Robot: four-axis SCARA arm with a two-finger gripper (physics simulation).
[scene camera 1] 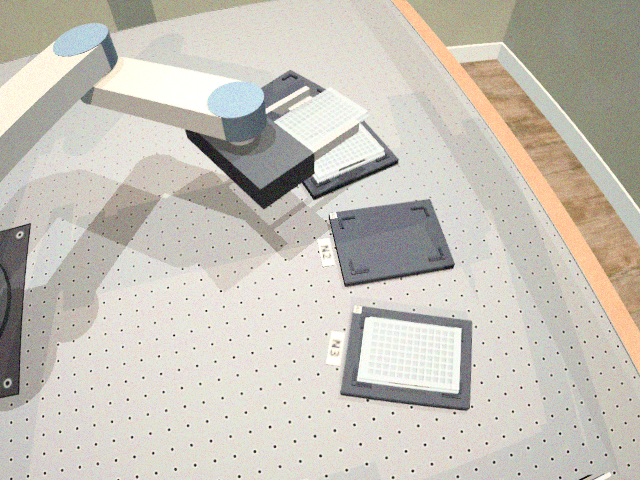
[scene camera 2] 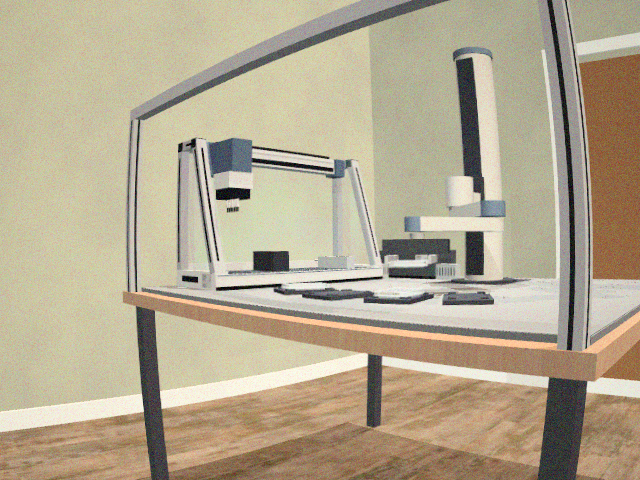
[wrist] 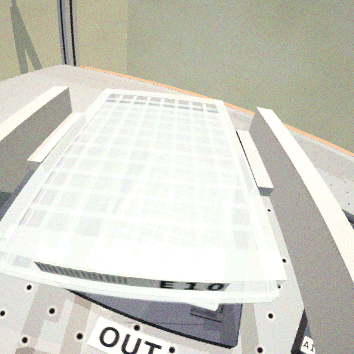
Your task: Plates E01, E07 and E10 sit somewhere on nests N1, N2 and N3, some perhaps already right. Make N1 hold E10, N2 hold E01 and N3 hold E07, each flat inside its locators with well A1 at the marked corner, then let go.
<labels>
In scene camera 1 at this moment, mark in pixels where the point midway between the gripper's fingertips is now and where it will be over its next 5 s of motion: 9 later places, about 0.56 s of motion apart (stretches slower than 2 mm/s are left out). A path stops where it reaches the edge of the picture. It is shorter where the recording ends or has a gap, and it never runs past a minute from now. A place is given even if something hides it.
My gripper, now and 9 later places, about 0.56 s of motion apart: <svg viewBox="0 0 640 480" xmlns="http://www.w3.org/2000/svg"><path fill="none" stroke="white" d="M331 108L317 84L289 57L291 83L323 92L356 120L352 140L353 128L355 109L373 132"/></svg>
</labels>
